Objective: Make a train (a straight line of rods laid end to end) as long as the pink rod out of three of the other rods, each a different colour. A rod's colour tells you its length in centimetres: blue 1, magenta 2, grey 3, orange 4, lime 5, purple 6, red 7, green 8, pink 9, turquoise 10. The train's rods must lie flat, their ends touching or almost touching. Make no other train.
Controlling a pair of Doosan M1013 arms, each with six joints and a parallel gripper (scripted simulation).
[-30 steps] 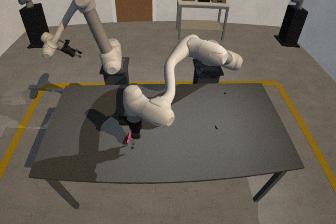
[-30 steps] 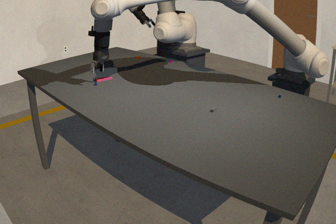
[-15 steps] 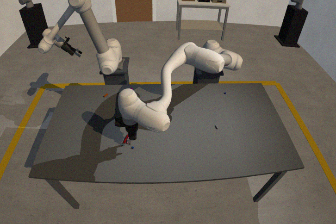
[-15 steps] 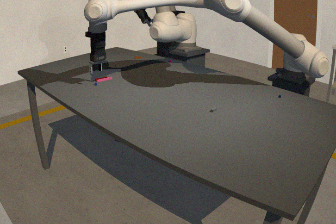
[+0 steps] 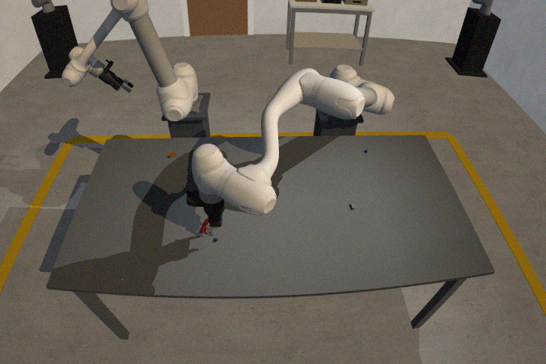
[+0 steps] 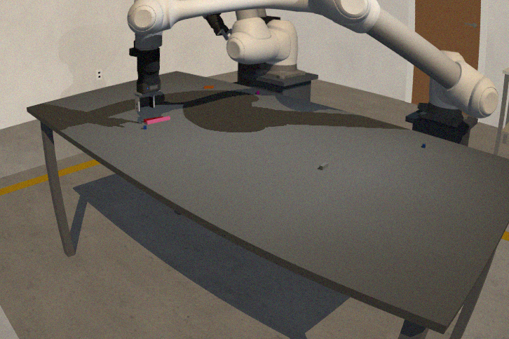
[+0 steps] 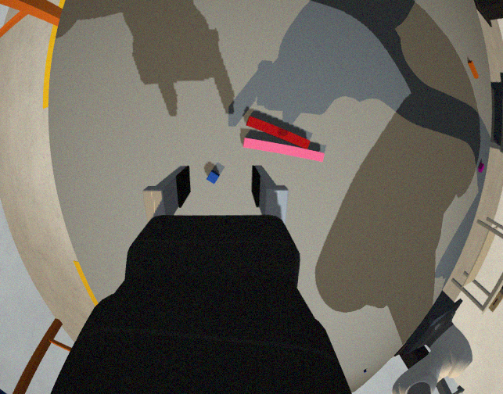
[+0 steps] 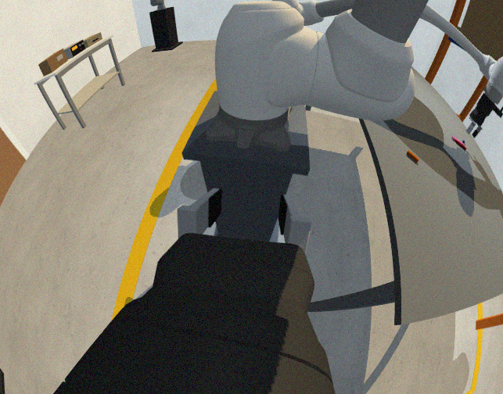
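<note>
Now: left hand 60 mm past the red rod, 40 mm to the left of it and 70 mm above it. The rest, counted from my left hand: magenta rod: 570 mm behind, 60 mm to the right, 70 mm below; then orange rod: 480 mm behind, 270 mm to the right, 70 mm below; then pink rod: 60 mm behind, 20 mm to the right, 70 mm below.
</note>
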